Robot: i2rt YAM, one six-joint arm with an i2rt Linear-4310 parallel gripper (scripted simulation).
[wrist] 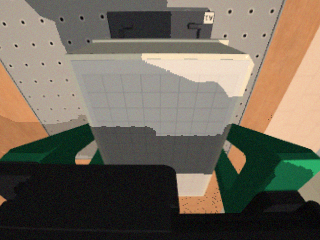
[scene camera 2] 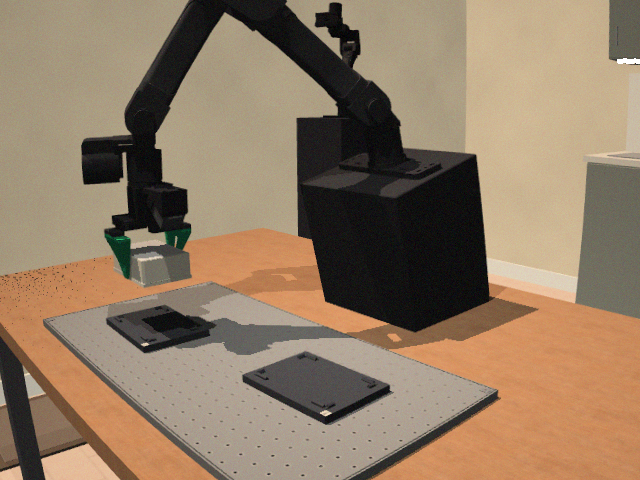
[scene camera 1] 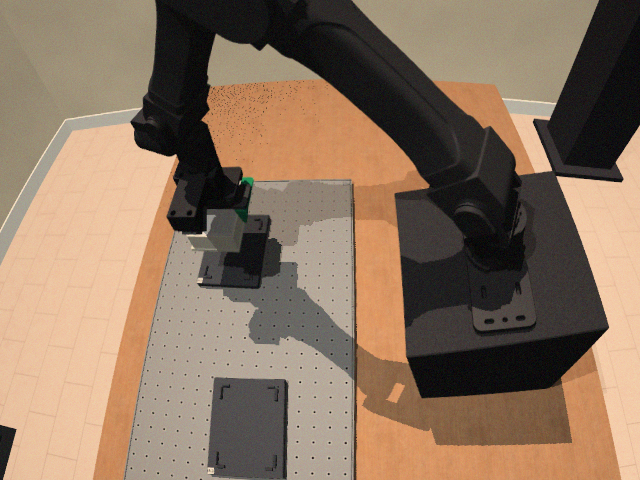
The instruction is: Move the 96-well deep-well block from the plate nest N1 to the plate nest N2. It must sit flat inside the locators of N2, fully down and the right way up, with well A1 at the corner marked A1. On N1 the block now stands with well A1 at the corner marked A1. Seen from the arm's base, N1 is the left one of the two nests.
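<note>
You'd see the gripper in the pictures, and it's there in scene camera 1 and the wrist view too. There's also a 96-well deep-well block, and then a nest N2 and a nest N1.
</note>
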